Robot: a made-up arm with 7 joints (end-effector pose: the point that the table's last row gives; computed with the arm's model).
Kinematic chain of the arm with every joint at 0, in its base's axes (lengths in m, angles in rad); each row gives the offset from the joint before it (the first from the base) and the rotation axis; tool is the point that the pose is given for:
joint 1: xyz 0 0 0.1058 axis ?
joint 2: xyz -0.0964 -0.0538 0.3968 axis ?
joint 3: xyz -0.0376 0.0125 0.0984 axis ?
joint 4: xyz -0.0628 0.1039 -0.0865 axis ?
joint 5: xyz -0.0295 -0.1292 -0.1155 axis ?
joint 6: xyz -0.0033 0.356 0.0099 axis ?
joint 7: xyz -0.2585 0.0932 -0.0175 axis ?
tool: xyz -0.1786 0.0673 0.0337
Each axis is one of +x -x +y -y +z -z.
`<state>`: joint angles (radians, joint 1 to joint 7).
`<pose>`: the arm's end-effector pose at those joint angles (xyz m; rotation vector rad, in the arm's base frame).
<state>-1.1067 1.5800 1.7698 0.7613 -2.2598 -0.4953 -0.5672</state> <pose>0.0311 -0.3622 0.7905 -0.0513 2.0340 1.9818</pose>
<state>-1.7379 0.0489 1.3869 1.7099 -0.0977 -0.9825 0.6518</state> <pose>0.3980 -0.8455 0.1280 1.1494 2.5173 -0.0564</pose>
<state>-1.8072 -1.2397 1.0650 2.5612 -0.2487 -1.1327 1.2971</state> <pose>0.4305 -0.1711 -0.2309 -0.3894 2.7449 0.0622</pose>
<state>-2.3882 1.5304 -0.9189 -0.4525 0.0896 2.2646 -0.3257</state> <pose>-0.2139 -0.1864 -0.2735 0.0071 -0.2506 -0.4737</pose>
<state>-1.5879 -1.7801 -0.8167 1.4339 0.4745 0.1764 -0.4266</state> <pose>-0.1313 -0.9567 0.4195 2.7169 1.1480 0.1077</pose>
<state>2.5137 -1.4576 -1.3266 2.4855 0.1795 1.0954 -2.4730</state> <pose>-0.2805 0.3935 -0.3317 -1.2336 1.9821 0.1897</pose>
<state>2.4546 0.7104 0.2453 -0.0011 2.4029 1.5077 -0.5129</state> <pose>-0.0291 0.1191 0.1145 1.1657 0.7194 -1.4380</pose>
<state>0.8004 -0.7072 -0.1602 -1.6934 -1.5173 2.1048 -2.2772</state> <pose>-0.1191 0.2949 0.3510 -0.4450 -1.9018 0.2868</pose>
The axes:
joint 1: -x
joint 2: -y
joint 3: +y
joint 4: +x
joint 5: -y
joint 6: +z
joint 7: -y

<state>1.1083 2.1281 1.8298 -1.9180 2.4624 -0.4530 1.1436</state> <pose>0.1948 -0.2384 0.2835 -0.6153 0.6424 -2.9778</pose>
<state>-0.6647 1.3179 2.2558 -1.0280 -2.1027 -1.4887 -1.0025</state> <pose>-0.8012 0.0899 0.1366 2.2107 -1.3126 1.5483</pose>
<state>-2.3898 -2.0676 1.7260 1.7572 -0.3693 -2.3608 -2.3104</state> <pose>-0.1610 -0.3310 -0.0803 -1.4823 0.6521 -2.5794</pose>
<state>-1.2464 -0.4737 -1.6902 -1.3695 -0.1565 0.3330 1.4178</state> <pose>0.1284 0.0411 -0.0287 -0.6448 -1.4925 -0.6781</pose>
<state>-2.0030 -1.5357 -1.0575 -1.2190 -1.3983 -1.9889 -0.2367</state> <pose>-0.3175 0.2725 0.0799 -0.8145 1.1352 -0.8952</pose>
